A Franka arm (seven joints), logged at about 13 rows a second.
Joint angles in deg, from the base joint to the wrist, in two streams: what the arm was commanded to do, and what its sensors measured. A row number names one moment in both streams.
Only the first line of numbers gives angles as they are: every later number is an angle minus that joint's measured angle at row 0.
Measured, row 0:
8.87, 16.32, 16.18, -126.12, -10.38, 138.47, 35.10
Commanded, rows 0 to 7:
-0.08, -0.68, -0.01, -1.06, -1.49, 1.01, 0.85
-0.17, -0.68, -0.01, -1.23, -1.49, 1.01, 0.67
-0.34, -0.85, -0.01, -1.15, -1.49, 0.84, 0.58
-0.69, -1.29, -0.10, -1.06, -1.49, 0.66, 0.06
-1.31, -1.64, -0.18, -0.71, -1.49, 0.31, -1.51
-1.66, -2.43, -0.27, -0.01, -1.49, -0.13, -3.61
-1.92, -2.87, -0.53, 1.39, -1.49, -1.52, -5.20
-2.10, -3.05, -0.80, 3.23, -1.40, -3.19, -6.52
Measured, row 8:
-1.24, -1.32, -0.73, 0.91, -0.74, -0.32, -3.68
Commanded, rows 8 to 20:
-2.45, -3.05, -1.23, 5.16, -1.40, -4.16, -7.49
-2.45, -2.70, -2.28, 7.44, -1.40, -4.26, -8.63
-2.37, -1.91, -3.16, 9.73, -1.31, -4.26, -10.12
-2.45, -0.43, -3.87, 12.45, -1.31, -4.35, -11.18
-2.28, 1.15, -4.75, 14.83, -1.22, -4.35, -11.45
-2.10, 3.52, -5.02, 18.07, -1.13, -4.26, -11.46
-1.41, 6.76, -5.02, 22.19, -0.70, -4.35, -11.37
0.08, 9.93, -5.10, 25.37, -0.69, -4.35, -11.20
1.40, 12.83, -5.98, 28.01, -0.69, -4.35, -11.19
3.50, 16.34, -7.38, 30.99, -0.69, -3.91, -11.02
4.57, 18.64, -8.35, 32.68, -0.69, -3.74, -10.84
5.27, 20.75, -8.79, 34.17, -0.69, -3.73, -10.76
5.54, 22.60, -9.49, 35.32, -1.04, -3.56, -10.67
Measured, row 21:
4.22, 18.25, -7.84, 30.43, -0.74, -2.91, -10.80
